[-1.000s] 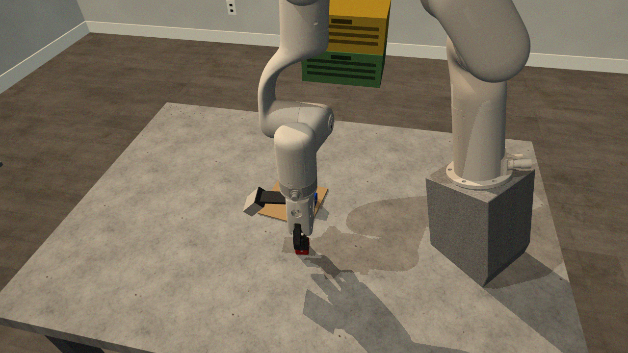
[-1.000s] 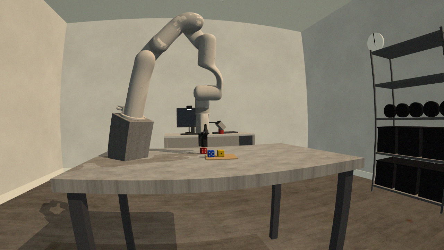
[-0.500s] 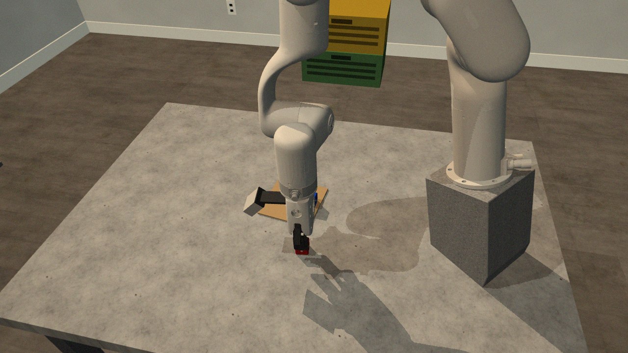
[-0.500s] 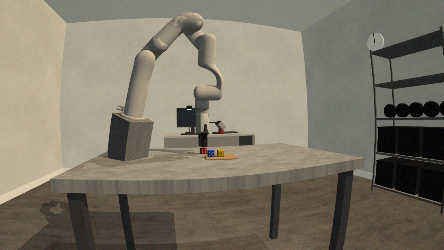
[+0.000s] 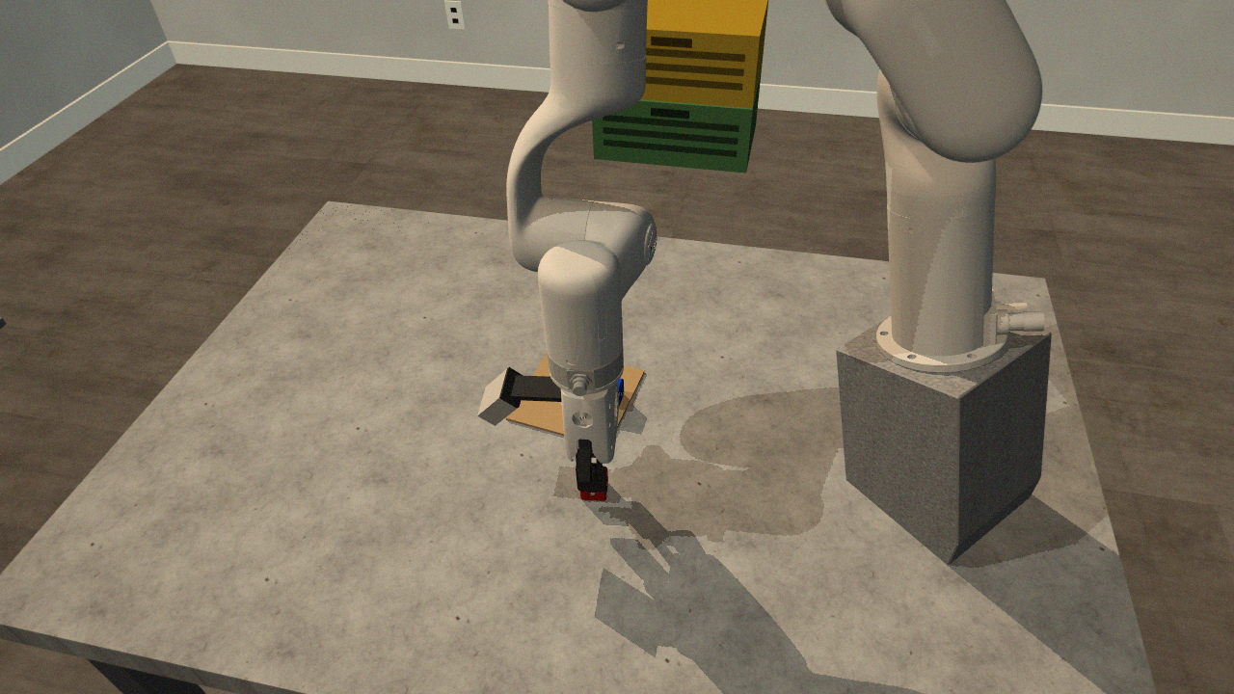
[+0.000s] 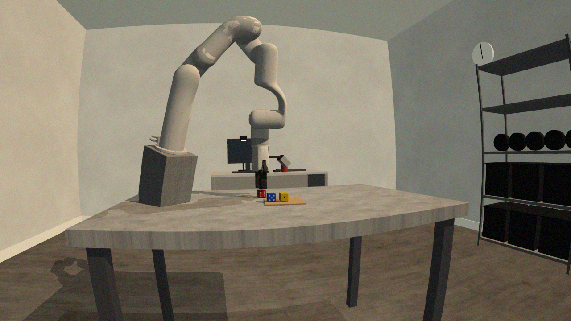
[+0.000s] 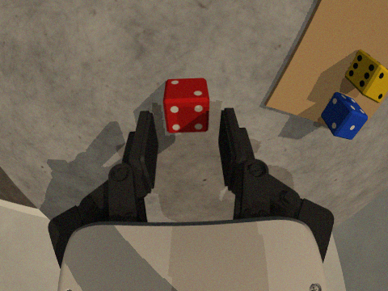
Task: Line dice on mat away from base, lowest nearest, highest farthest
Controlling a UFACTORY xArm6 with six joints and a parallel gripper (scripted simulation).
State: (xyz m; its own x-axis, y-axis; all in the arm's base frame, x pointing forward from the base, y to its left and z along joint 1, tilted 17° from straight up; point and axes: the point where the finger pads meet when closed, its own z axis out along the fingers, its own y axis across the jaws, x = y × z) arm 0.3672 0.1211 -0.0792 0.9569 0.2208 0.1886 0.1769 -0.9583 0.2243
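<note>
Right now my hand is 40 mm above the red die. Also, from my hand: yellow die (140 mm to the right, 70 mm ahead, 40 mm below); then blue die (140 mm to the right, 40 mm below, 20 mm ahead); then mat (140 mm to the right, 70 mm ahead, 50 mm below).
</note>
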